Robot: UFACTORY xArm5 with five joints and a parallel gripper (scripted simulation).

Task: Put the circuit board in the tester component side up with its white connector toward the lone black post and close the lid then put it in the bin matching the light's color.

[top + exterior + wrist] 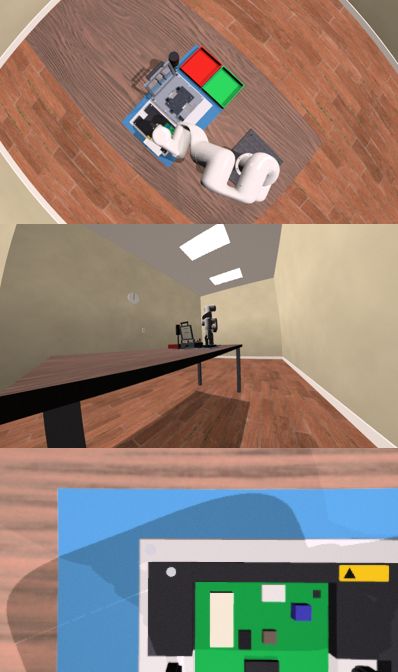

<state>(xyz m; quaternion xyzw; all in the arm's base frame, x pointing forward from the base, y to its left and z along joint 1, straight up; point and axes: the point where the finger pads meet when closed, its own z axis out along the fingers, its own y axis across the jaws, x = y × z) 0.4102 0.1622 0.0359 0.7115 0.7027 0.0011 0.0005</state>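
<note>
Right now the green circuit board is 2 cm below my hand. Also, from my hand: green bin (5 cm behind, 37 cm to the right, 2 cm below); then tester lid (18 cm ahead, 17 cm to the right, 14 cm above); then red bin (10 cm ahead, 37 cm to the right, 2 cm below).
</note>
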